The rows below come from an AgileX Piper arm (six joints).
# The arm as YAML. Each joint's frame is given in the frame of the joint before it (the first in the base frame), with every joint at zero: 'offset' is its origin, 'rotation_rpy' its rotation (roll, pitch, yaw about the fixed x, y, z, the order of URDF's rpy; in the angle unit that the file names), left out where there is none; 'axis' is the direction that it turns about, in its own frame. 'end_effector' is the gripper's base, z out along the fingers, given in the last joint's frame.
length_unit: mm
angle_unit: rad
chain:
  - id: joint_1
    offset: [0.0, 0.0, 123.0]
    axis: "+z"
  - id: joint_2
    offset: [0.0, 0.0, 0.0]
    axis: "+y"
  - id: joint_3
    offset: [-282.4, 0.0, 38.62]
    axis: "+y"
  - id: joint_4
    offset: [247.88, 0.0, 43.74]
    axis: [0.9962, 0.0, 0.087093]
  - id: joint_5
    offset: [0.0, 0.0, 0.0]
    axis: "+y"
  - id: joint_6
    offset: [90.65, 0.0, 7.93]
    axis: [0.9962, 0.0, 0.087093]
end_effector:
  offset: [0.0, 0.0, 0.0]
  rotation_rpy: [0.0, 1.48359, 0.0]
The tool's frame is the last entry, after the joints.
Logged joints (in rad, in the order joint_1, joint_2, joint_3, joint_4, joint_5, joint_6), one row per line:
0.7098, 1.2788, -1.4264, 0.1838, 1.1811, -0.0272
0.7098, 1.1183, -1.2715, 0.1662, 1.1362, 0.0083
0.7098, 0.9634, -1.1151, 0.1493, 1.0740, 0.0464
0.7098, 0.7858, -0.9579, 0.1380, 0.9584, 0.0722
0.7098, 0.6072, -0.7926, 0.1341, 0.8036, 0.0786
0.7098, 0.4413, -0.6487, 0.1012, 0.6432, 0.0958
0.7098, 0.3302, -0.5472, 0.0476, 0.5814, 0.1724
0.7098, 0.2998, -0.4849, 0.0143, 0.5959, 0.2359
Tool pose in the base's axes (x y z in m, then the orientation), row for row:
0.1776, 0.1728, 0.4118, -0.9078, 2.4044, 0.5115
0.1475, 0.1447, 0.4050, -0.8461, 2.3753, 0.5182
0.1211, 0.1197, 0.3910, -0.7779, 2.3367, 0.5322
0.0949, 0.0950, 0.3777, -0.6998, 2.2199, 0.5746
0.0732, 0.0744, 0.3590, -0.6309, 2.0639, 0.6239
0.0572, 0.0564, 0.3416, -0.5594, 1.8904, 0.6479
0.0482, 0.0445, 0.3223, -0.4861, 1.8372, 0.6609
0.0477, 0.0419, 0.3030, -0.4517, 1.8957, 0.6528
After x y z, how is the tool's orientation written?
As a rotation vector, in radians.
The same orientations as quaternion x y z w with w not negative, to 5 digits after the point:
-0.33473, 0.88657, 0.18861, 0.25762
-0.31555, 0.88585, 0.19326, 0.27991
-0.29393, 0.88291, 0.20109, 0.30599
-0.27192, 0.86258, 0.22327, 0.36354
-0.25318, 0.82823, 0.25037, 0.43273
-0.23215, 0.78450, 0.26887, 0.50830
-0.20408, 0.77130, 0.27746, 0.53522
-0.18815, 0.78962, 0.27191, 0.51687

